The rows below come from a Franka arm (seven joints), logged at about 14 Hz.
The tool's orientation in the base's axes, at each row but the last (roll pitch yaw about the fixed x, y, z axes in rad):
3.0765 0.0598 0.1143
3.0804 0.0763 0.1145
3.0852 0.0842 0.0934
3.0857 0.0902 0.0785
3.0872 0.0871 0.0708
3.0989 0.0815 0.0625
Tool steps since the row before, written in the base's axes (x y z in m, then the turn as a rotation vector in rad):
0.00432 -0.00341 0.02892 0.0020 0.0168 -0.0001
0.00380 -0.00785 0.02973 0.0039 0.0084 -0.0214
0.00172 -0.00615 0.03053 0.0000 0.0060 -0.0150
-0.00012 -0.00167 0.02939 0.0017 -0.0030 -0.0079
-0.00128 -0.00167 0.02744 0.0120 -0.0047 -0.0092
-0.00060 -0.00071 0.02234 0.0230 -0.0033 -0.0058
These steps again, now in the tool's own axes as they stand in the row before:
0.00217 0.00577 -0.02879 0.0039 -0.0164 -0.0012
0.00060 0.01004 -0.02930 0.0065 -0.0092 0.0204
-0.00143 0.00799 -0.03011 0.0018 -0.0068 0.0145
-0.00290 0.00329 -0.02911 0.0022 0.0027 0.0079
-0.00378 0.00305 -0.02709 0.0124 0.0051 0.0084
-0.00246 0.00162 -0.02216 0.0231 0.0046 0.0041

